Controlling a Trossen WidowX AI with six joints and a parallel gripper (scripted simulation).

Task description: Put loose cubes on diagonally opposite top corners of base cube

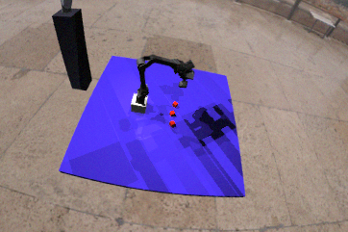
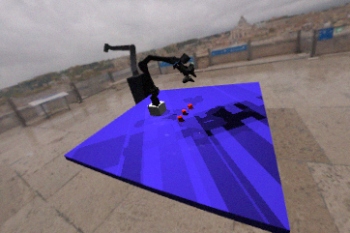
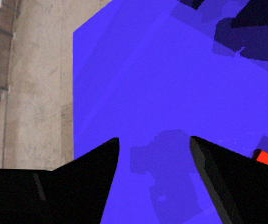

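My gripper tip is now 7 cm past the red cube, 29 cm to the left of it and 21 cm above it.
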